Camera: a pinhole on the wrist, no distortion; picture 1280 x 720 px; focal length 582.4 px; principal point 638.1 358.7 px. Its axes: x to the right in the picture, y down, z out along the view. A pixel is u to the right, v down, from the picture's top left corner.
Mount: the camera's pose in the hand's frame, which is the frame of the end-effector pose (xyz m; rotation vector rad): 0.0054 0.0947 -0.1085 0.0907 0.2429 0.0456
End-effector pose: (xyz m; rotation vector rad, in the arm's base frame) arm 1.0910 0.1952 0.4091 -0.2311 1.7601 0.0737
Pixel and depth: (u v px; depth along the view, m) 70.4 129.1 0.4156
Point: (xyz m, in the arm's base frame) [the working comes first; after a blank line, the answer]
In the camera's frame: -0.4051 -0.1638 0.4156

1.5277 0.1704 0.6177
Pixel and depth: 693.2 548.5 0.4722
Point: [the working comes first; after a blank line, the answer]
In the camera's frame: 0.0447 0.1539 0.4722

1.3597 0.4452 0.1674
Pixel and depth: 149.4 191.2 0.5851
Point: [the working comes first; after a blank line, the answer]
In the camera's frame: -0.4910 -0.1683 0.5851

1.7172 0.1848 0.6233
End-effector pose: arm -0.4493 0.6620 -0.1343 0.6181 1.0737 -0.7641
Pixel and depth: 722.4 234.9 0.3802
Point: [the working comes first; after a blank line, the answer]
In the camera's frame: 0.0550 -0.0808 0.3802

-0.2913 0.4337 -0.1928
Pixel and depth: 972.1 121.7 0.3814
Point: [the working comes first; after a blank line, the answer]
In the camera's frame: 0.2187 -0.1552 0.3814

-0.3228 0.3898 -0.3643
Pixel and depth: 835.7 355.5 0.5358
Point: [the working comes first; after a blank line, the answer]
In the camera's frame: 0.1818 -0.0029 0.5358

-0.1225 0.3401 -0.2882
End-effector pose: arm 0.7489 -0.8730 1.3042 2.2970 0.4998 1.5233
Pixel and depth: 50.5 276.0 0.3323
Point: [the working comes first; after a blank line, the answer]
In the camera's frame: -0.3353 -0.0472 0.3323

0.9293 -1.0091 1.0070
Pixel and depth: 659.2 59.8 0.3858
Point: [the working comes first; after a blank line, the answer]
In the camera's frame: 0.0140 -0.1980 0.3858

1.0028 -0.7202 1.2492
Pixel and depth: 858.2 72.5 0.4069
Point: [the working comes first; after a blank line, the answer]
In the camera's frame: 0.1538 -0.2000 0.4069

1.0422 -0.6571 1.3694
